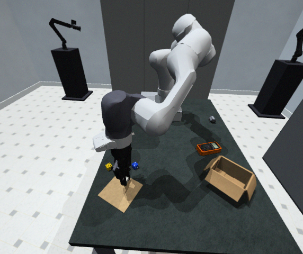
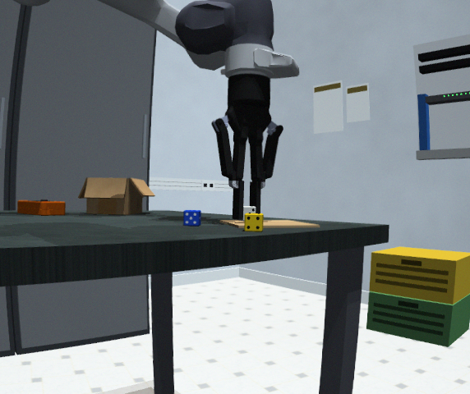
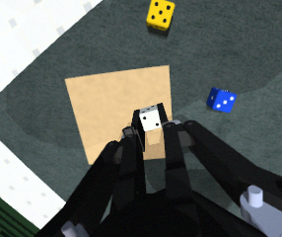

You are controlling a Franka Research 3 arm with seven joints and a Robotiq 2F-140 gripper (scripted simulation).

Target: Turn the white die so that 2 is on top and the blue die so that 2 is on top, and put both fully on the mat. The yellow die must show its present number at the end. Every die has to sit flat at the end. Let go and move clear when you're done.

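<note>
The white die lies 20 mm below my hand. From my hand the other things lie so: tan mat (40 mm ahead, 10 mm to the right, 40 mm below); then blue die (90 mm behind, 30 mm to the left, 30 mm below); then yellow die (70 mm behind, 100 mm to the right, 30 mm below).
</note>
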